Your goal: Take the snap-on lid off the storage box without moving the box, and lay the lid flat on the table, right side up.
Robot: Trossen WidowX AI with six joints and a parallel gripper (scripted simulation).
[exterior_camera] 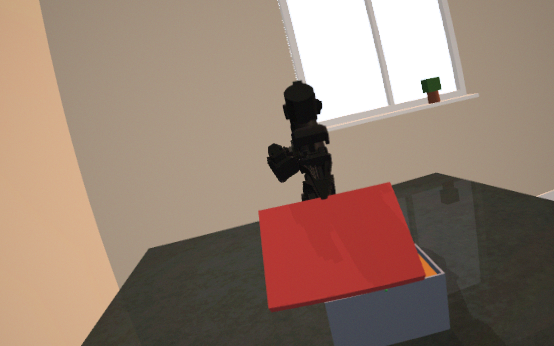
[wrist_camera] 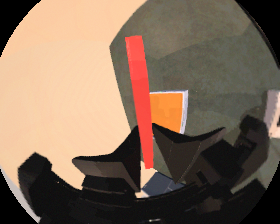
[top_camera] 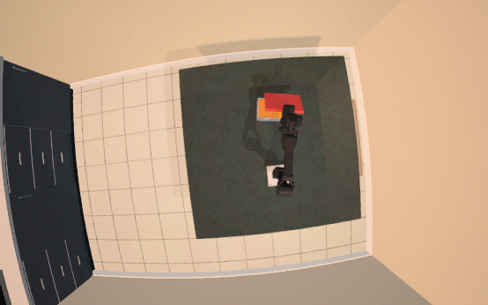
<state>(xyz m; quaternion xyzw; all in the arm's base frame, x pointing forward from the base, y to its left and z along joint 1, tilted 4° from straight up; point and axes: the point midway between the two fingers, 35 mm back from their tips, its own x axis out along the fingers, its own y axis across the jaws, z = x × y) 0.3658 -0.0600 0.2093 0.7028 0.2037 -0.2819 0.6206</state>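
My gripper tip is now 6 cm short of the red lid, 1 cm to the left of it and 5 cm above it. The rest, counted from my gripper tip: grey storage box (5 cm ahead, 5 cm to the left, 18 cm below).
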